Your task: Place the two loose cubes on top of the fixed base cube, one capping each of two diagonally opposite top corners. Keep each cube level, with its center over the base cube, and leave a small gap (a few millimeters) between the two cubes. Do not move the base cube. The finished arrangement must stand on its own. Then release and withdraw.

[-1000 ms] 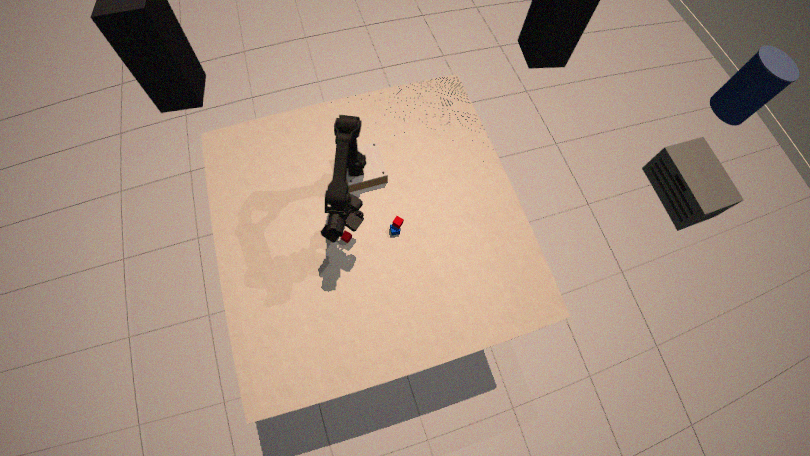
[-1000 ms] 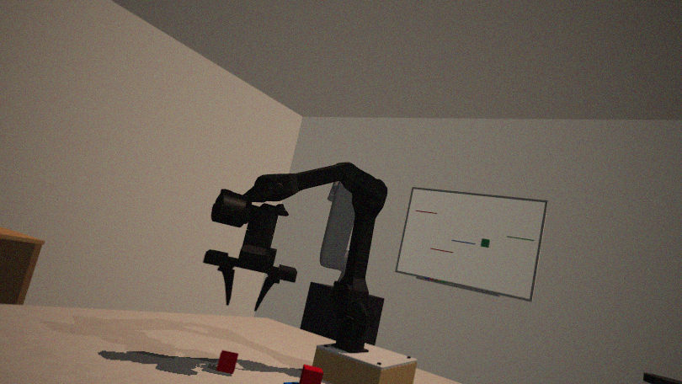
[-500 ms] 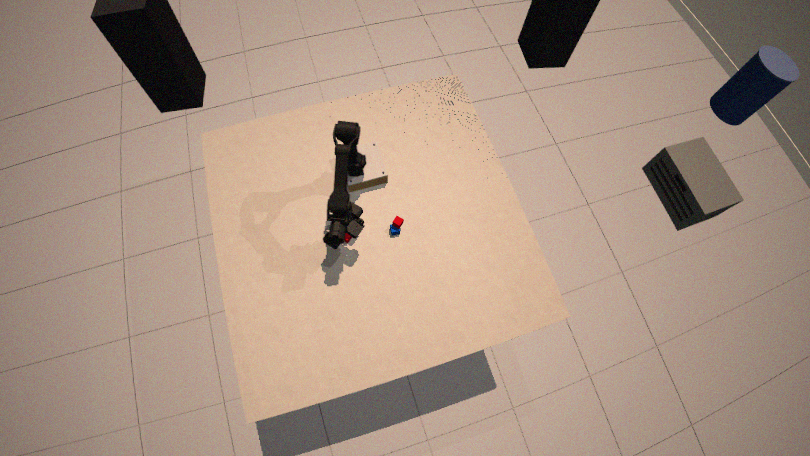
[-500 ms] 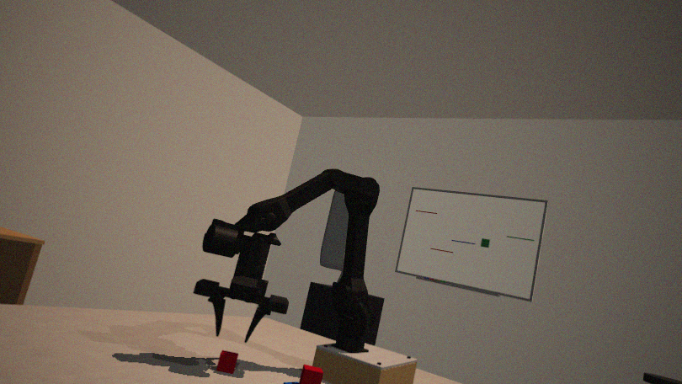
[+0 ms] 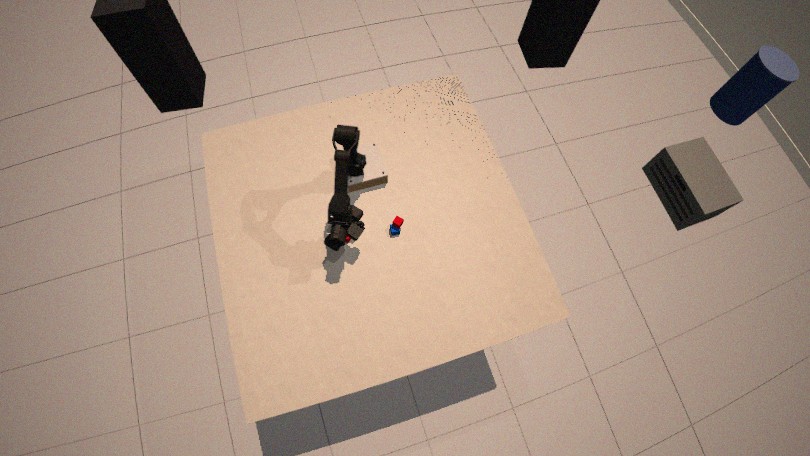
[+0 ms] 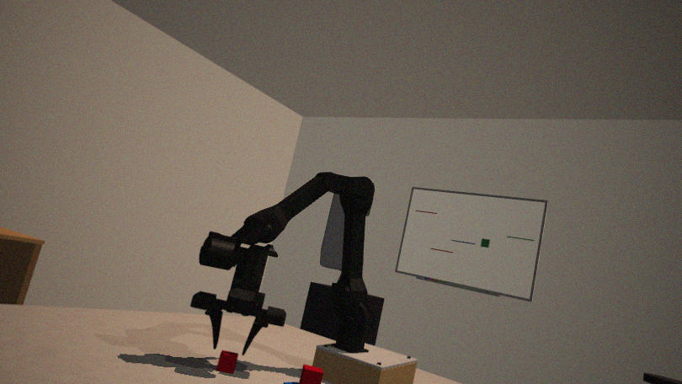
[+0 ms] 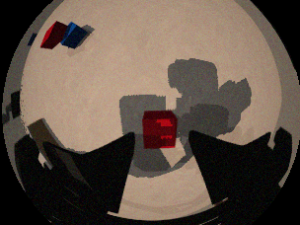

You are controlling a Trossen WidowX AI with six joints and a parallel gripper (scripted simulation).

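Now: gripper tip 20 mm above the red cube. Round my gripper tip: blue cube 10 mm behind, 200 mm to the left, 20 mm below.
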